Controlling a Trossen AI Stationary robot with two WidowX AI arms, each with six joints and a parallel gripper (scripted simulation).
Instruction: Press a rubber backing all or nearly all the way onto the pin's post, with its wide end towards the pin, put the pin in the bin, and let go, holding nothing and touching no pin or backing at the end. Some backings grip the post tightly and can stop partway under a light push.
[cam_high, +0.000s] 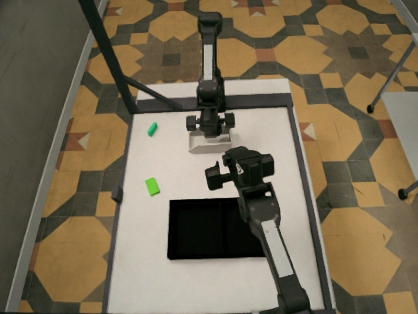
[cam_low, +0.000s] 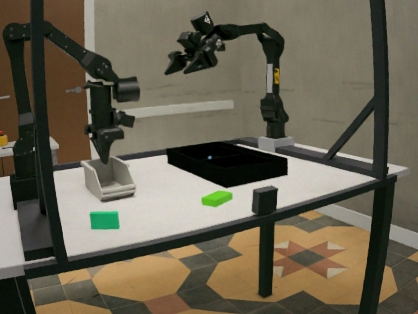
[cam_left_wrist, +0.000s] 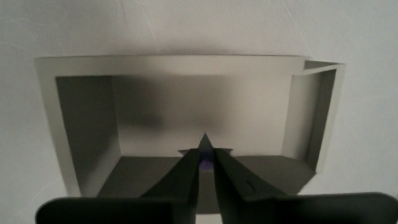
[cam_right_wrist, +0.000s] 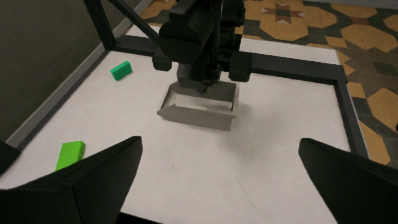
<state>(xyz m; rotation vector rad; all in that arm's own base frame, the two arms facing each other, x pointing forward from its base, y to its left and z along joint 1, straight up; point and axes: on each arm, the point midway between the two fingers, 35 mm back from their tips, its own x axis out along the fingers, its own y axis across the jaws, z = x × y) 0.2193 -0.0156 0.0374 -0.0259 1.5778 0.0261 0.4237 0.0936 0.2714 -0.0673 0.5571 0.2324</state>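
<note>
The grey bin is 70 mm below my left hand and 10 mm behind it. Round my left hand: white star-shaped pin 30 mm below; then black tray 370 mm to the right, 90 mm below, 40 mm behind.
</note>
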